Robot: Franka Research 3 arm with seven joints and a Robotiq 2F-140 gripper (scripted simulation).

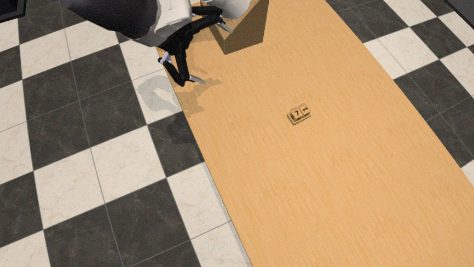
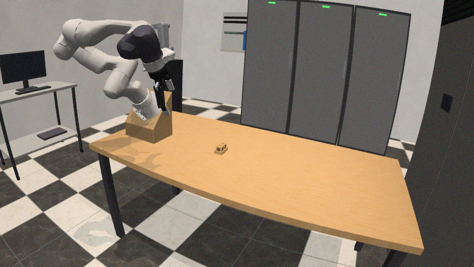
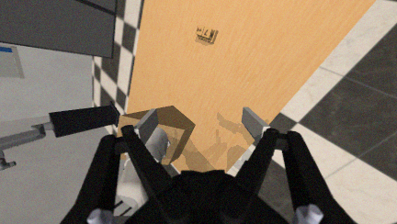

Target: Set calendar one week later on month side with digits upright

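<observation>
Right now my hand is 310 mm above the wooden tray, 280 mm to the right of it and 100 mm short of it.
</observation>
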